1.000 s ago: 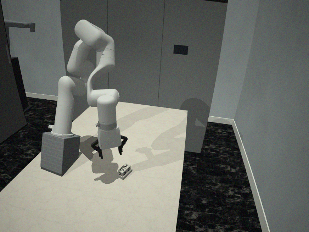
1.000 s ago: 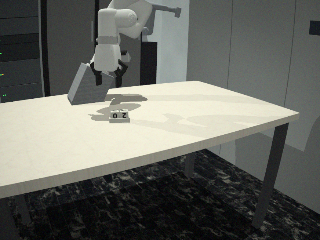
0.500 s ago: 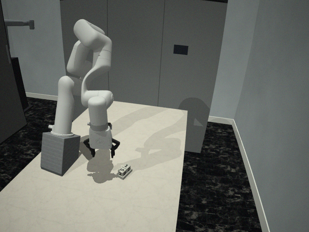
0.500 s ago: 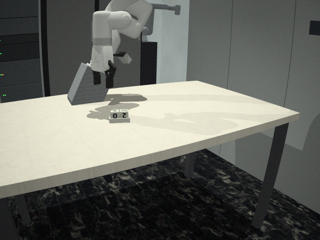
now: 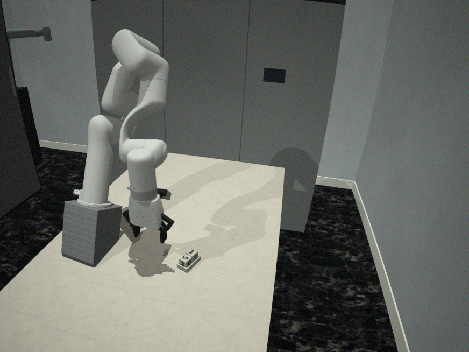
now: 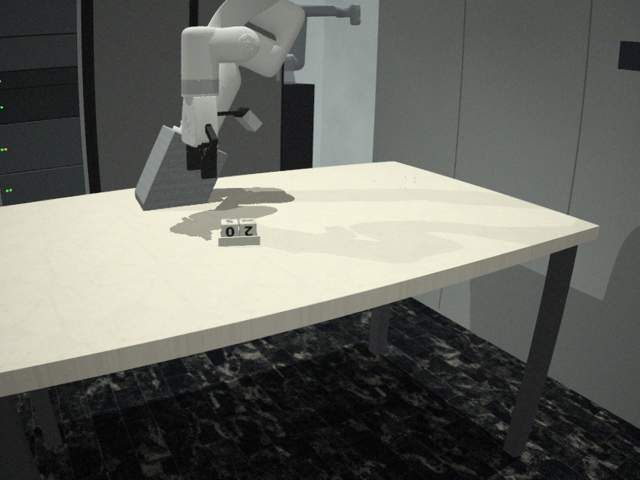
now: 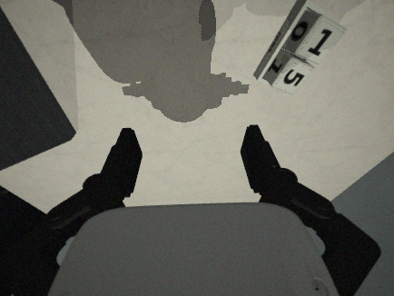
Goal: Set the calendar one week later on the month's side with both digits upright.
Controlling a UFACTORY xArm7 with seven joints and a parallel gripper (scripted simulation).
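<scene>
Now: hand 130 mm short of the digit cube, 30 mm to the right of it and 100 mm above it. Also, from my hand: tray 120 mm ahead, 20 mm to the left, 120 mm below.
</scene>
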